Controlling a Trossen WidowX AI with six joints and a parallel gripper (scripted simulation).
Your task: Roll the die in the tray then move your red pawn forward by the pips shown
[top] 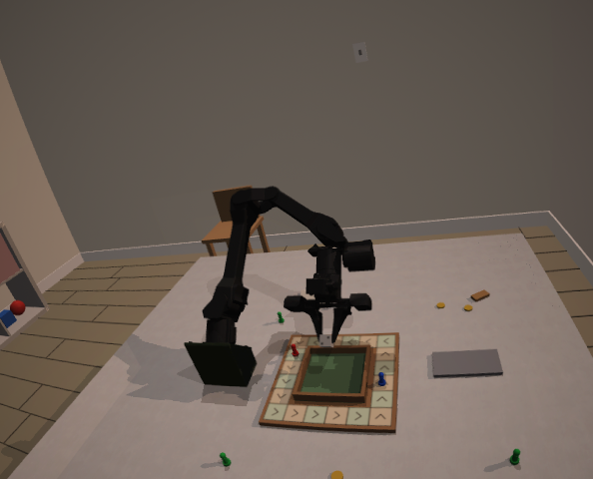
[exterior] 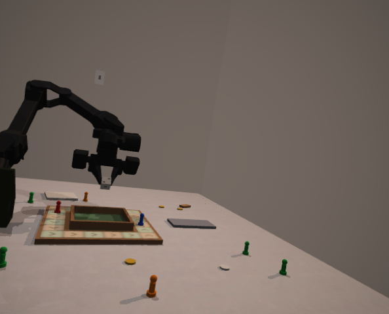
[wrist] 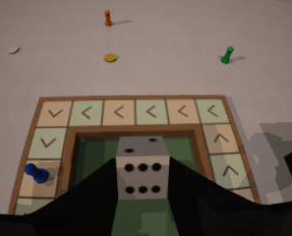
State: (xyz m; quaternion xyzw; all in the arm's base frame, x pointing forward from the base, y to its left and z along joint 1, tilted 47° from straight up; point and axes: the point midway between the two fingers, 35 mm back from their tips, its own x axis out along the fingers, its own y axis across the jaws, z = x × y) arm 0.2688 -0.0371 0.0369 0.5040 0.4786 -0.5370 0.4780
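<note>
Now: the white die right at my gripper tip. Also, from my gripper tip: blue pawn 11 cm ahead, 3 cm to the right, 9 cm below; then red pawn 11 cm behind, 8 cm to the left, 9 cm below; then green-floored tray 11 cm below.
</note>
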